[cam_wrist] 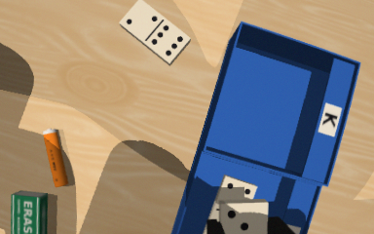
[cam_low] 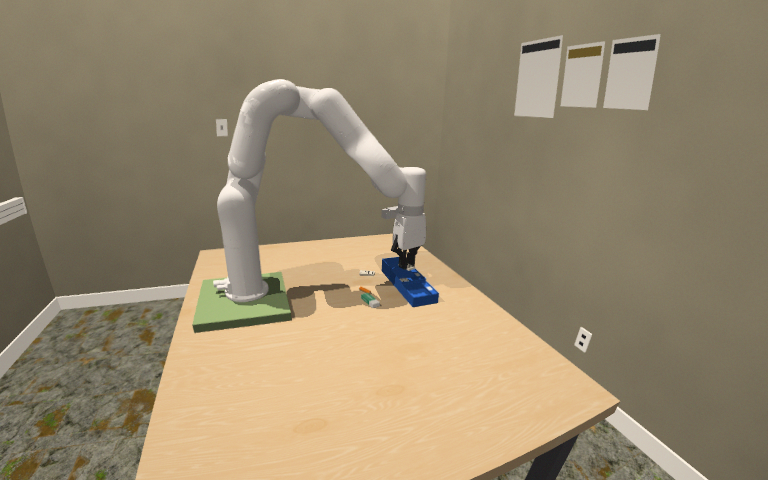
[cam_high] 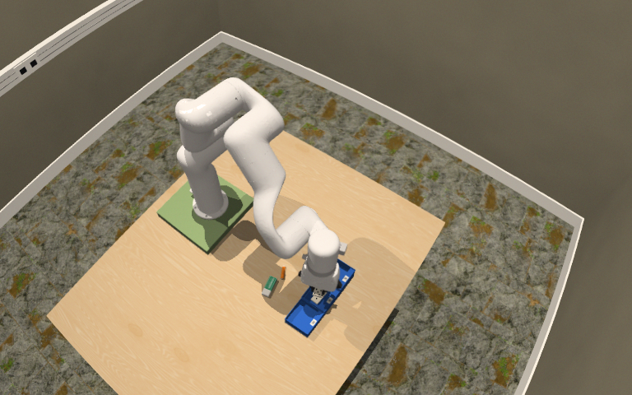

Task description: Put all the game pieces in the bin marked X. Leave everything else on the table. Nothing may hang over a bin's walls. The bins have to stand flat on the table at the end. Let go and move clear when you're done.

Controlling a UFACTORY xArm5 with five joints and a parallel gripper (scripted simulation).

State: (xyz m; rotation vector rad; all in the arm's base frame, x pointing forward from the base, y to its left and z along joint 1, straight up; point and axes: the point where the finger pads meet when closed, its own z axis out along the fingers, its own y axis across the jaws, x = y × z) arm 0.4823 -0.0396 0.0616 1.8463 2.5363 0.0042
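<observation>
Now: the bin 7 cm below my hand and 1 cm ahead of it. Round my hand: orange battery: 14 cm behind, 8 cm below; green-and-white item: 14 cm behind, 8 cm below, 7 cm to the right.
</observation>
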